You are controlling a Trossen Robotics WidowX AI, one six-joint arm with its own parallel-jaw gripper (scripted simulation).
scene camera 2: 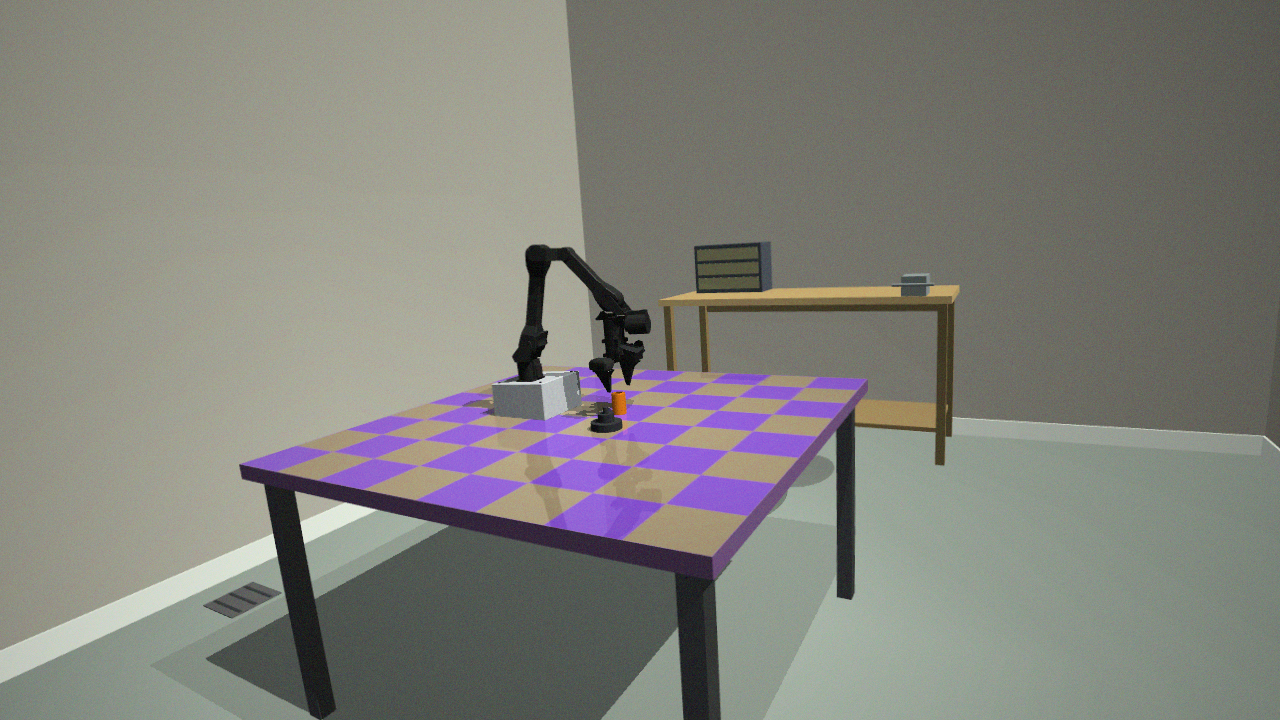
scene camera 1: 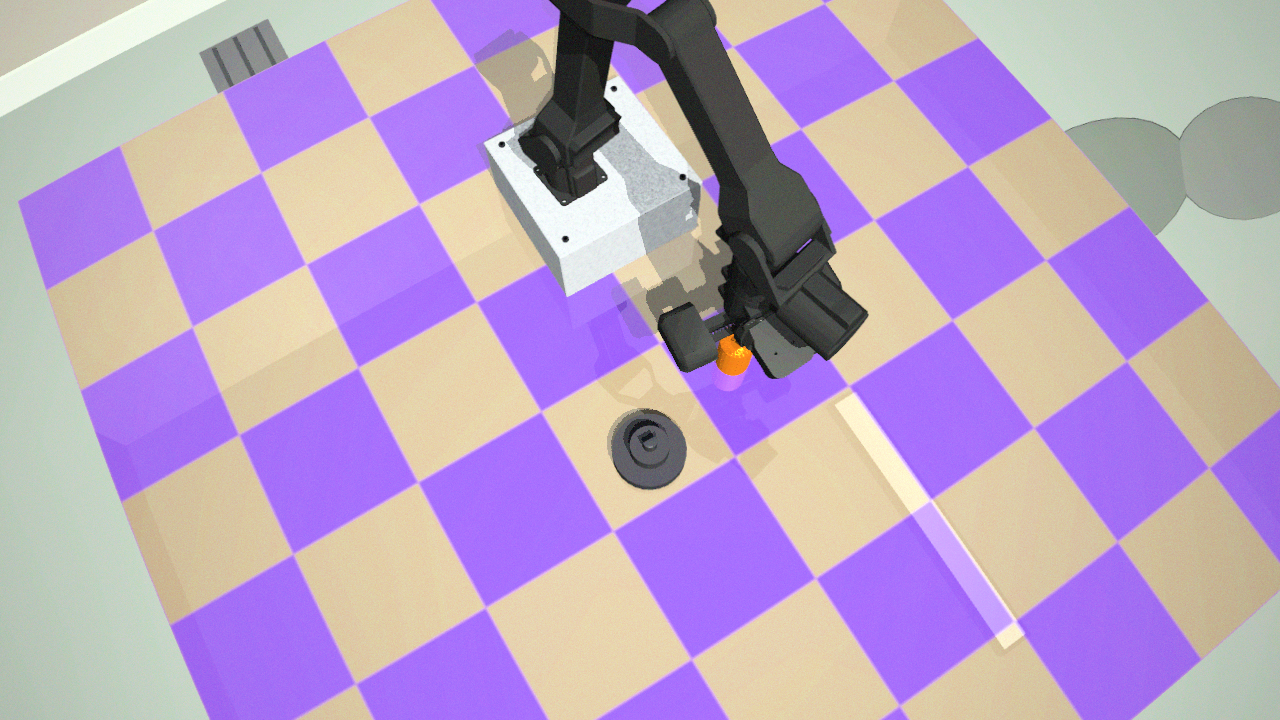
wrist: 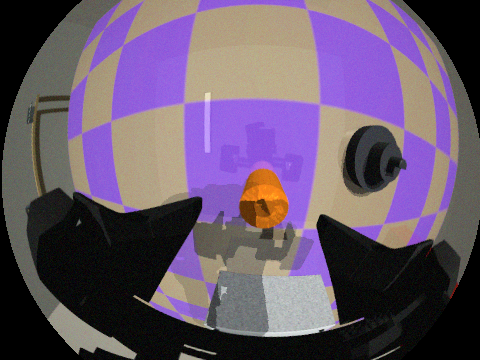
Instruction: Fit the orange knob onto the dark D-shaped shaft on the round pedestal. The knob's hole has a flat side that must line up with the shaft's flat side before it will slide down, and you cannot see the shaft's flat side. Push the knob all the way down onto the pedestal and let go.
My gripper [scene camera 1: 742, 338] is open, holding nothing. Also in view: an orange knob [scene camera 1: 733, 360] and a D-shaped shaft [scene camera 1: 649, 451].
The orange knob shows as well in the wrist view [wrist: 263, 204]. My gripper also shows in scene camera 2 [scene camera 2: 619, 388] and in the wrist view [wrist: 261, 212]. The D-shaped shaft is seen too in the wrist view [wrist: 373, 160].
